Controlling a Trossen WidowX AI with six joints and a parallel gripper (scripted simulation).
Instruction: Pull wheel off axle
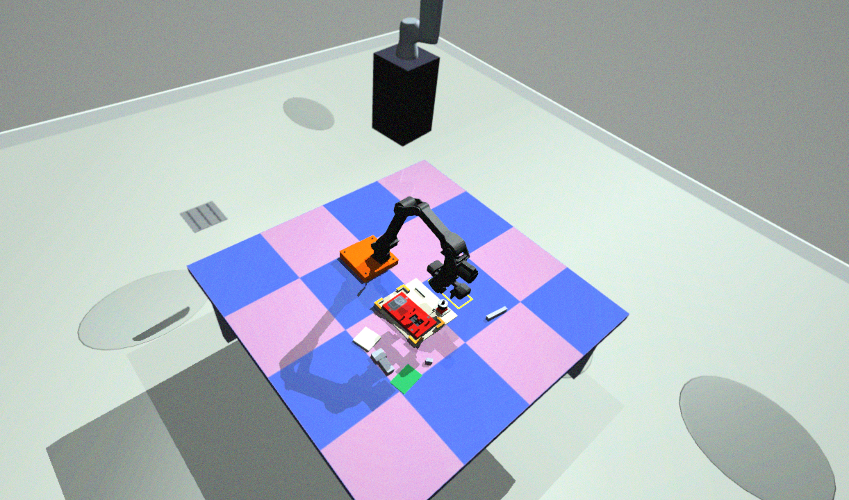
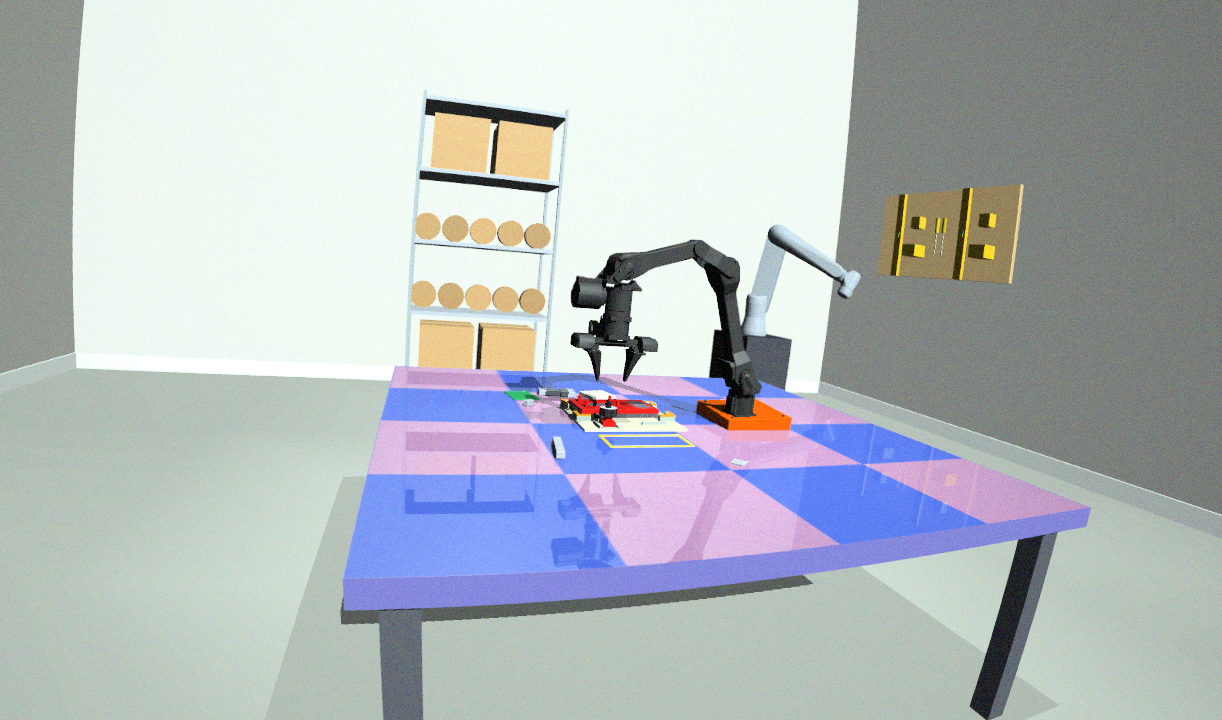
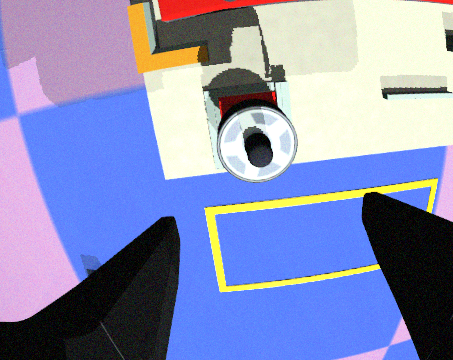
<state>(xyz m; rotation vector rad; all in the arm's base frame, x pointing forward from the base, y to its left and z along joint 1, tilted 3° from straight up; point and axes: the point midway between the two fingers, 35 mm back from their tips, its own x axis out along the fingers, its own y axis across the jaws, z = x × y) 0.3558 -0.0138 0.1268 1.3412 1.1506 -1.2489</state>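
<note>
The dark axle is 7 cm below my gripper tip. The rest, counted from my gripper tip: white tile (11 cm behind, 31 cm to the right, 10 cm below); then green patch (11 cm ahead, 33 cm to the right, 11 cm below); then grey bar (17 cm ahead, 14 cm to the left, 10 cm below).
</note>
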